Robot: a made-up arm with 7 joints. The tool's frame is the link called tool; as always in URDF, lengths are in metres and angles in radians. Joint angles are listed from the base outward.
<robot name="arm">
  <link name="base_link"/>
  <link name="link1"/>
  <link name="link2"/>
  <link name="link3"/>
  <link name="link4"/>
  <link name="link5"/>
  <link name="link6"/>
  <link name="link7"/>
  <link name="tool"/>
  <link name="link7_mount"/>
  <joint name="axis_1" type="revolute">
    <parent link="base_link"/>
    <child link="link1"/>
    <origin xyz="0 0 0" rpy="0 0 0"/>
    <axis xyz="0 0.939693 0.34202"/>
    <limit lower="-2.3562" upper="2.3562"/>
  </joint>
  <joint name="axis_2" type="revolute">
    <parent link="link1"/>
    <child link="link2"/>
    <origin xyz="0 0 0" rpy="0 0 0"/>
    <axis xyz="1 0 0"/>
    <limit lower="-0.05" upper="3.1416"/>
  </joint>
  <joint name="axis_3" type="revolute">
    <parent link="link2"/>
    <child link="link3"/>
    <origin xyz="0 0 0" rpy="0 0 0"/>
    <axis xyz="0 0 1"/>
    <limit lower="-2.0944" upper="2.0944"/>
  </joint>
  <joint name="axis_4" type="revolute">
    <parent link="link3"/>
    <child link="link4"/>
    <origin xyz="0.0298 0 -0.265" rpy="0 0 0"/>
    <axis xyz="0 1 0"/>
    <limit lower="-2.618" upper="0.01"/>
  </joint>
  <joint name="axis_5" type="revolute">
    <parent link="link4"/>
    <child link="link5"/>
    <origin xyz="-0.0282 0 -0.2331" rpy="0 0 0"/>
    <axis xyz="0 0 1"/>
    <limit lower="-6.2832" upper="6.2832"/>
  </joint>
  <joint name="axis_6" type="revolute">
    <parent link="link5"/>
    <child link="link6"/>
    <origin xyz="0 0 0" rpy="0 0 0"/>
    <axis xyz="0 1 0"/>
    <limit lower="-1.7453" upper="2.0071"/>
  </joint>
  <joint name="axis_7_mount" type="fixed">
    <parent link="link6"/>
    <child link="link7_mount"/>
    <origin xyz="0 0 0" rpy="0 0 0"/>
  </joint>
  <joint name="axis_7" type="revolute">
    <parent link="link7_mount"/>
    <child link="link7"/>
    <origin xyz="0 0 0" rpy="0 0 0"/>
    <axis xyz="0 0 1"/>
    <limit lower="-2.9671" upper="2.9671"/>
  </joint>
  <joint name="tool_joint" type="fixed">
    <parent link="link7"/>
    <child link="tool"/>
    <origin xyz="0 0 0" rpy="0 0 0"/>
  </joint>
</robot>
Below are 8 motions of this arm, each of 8 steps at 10 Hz.
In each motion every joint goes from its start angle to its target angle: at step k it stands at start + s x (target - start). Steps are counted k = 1, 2, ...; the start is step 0. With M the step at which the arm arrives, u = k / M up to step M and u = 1 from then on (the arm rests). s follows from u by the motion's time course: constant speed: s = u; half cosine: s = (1 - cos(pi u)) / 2; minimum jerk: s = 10 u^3 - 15 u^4 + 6 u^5.
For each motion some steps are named. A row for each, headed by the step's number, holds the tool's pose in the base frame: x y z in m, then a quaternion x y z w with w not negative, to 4 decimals.
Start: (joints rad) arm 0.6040 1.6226 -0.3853 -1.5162 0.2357 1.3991 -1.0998
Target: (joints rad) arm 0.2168 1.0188 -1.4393 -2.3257 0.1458 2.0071 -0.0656
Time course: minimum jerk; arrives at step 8
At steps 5, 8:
5: 0.0059 0.0803 -0.2877 0.1727 0.4249 -0.6285 0.6282
8: -0.0222 -0.0064 -0.2514 0.1309 0.3441 -0.6470 0.6677

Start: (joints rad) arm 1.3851 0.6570 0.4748 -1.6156 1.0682 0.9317 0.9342
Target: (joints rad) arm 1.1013 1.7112 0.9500 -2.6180 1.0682 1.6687 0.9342
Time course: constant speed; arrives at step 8
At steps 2, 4, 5, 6, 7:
2: -0.0510 0.3104 -0.1393 0.1397 0.0070 0.6334 0.7611
4: 0.0643 0.2766 -0.0833 0.1642 -0.0247 0.4522 0.8763
5: 0.1064 0.2419 -0.0565 0.1887 -0.0409 0.3503 0.9165
6: 0.1353 0.1998 -0.0324 0.2209 -0.0584 0.2433 0.9426
7: 0.1503 0.1544 -0.0121 0.2599 -0.0779 0.1337 0.9532

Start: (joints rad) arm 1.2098 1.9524 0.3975 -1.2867 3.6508 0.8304 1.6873
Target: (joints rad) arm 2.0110 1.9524 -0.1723 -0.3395 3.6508 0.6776 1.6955
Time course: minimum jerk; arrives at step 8
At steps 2, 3, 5, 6, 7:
2: 0.1480 0.4173 -0.0491 0.4257 -0.1354 -0.8893 0.0978
3: 0.0930 0.4509 -0.0458 0.3546 -0.0157 -0.9225 0.1514
5: -0.0172 0.4917 0.0324 0.1170 0.2965 -0.9309 0.1785
6: -0.0318 0.4921 0.0755 0.0168 0.4002 -0.9048 0.1446
7: -0.0323 0.4900 0.0967 -0.0342 0.4472 -0.8859 0.1184

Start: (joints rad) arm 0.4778 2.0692 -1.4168 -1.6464 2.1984 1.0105 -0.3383
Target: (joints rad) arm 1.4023 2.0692 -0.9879 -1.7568 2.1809 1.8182 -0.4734
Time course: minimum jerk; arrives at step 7
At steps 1, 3, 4, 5, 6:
1: -0.0660 0.3642 -0.0922 -0.0307 0.5370 0.2563 0.8031
3: -0.0974 0.3516 -0.0875 -0.1287 0.6838 0.2698 0.6656
4: -0.1213 0.3403 -0.0810 -0.2065 0.7675 0.2834 0.5366
5: -0.1413 0.3297 -0.0735 -0.2715 0.8161 0.2966 0.4151
6: -0.1519 0.3234 -0.0686 -0.3059 0.8334 0.3044 0.3453

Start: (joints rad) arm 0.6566 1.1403 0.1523 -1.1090 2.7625 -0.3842 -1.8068
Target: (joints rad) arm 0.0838 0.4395 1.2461 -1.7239 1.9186 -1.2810 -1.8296
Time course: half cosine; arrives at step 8
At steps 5, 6, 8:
5: 0.0974 0.3591 -0.1451 0.6144 -0.4575 0.5136 0.3864
6: 0.0833 0.3498 -0.1342 0.6342 -0.4130 0.6006 0.2578
8: 0.0645 0.3385 -0.1321 0.6430 -0.3437 0.6696 0.1414

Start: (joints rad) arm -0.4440 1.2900 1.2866 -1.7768 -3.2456 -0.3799 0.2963
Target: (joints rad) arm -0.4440 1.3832 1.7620 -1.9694 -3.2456 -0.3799 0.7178
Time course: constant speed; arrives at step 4
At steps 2, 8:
2: -0.0298 0.2783 0.1979 0.8645 0.4408 0.0754 0.2293
8: -0.0925 0.2547 0.1792 0.8754 0.3595 0.2336 0.2233

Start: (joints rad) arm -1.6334 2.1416 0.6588 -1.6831 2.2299 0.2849 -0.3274
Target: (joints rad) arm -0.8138 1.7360 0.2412 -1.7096 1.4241 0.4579 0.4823
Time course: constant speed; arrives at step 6
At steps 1, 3, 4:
1: -0.1693 0.1459 0.3012 0.0602 0.9398 0.3280 0.0749
3: -0.0318 0.1552 0.3384 -0.1107 -0.9460 -0.2549 0.1669
4: 0.0387 0.1631 0.3331 -0.1287 -0.9283 -0.2051 0.2822

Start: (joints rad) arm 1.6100 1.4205 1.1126 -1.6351 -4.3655 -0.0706 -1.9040
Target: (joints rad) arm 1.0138 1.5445 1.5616 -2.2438 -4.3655 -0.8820 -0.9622
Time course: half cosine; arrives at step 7
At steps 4, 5, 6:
4: 0.1548 0.2594 0.0981 0.5188 -0.7455 -0.2478 0.3370
5: 0.1526 0.2150 0.1289 0.4063 -0.8705 -0.1928 0.2001
6: 0.1431 0.1849 0.1470 0.3079 -0.9313 -0.1672 0.0993

